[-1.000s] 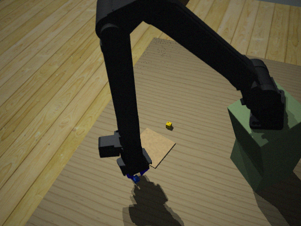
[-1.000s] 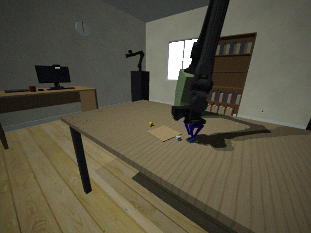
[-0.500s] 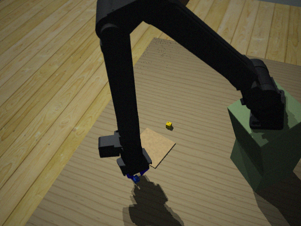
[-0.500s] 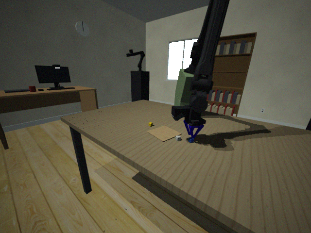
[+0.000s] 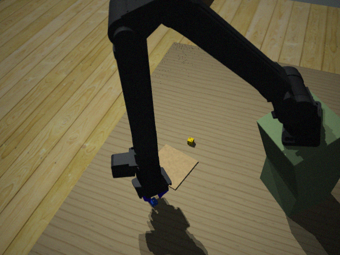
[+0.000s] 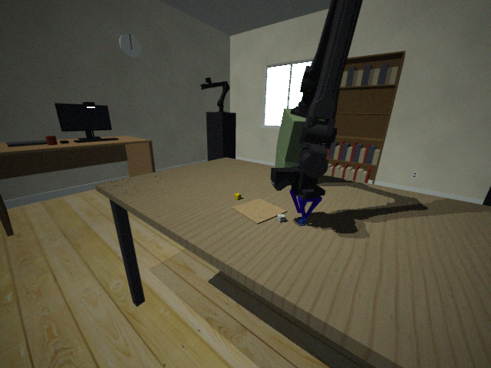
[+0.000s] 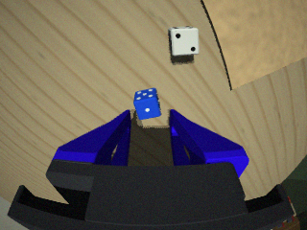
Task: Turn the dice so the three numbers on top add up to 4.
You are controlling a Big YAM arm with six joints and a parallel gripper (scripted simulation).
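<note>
My gripper is now 3 cm above the blue die. Also, from my hand: tan mat 15 cm to the right, 3 cm below; then yellow die 28 cm to the right, 4 cm behind, 3 cm below; then white die 6 cm to the right, 3 cm below, 2 cm ahead.
</note>
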